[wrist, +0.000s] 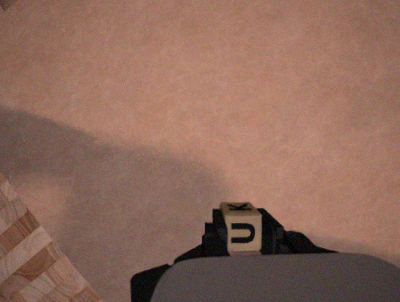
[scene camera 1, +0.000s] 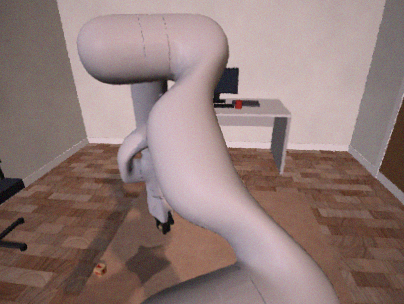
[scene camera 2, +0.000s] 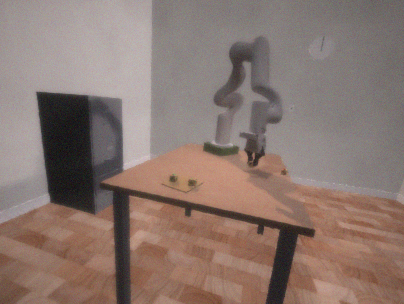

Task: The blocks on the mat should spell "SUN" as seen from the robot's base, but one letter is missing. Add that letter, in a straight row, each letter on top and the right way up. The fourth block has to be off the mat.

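My gripper (scene camera 1: 163, 225) (scene camera 2: 253, 163) (wrist: 237, 225) is shut on a pale block (wrist: 244, 235) that shows a black U on one face and a K on another. The gripper holds it above the table, to the right of the mat in scene camera 2. Two blocks, one (scene camera 2: 173, 178) at the left and one (scene camera 2: 192, 182) at the right, stand apart on the thin mat (scene camera 2: 183, 189); their letters are too small to read. Another block (scene camera 1: 100, 269) (scene camera 2: 284, 171) with red marks lies off the mat, near the table's side edge. The mat does not show in the wrist view.
The brown table (scene camera 2: 145, 175) carries the arm's green base (scene camera 2: 220, 149) at its back edge. A dark cabinet (scene camera 2: 67, 150) stands on the floor beyond the table. In scene camera 1 the arm covers much of the table, and a white desk (scene camera 1: 260, 107) stands behind.
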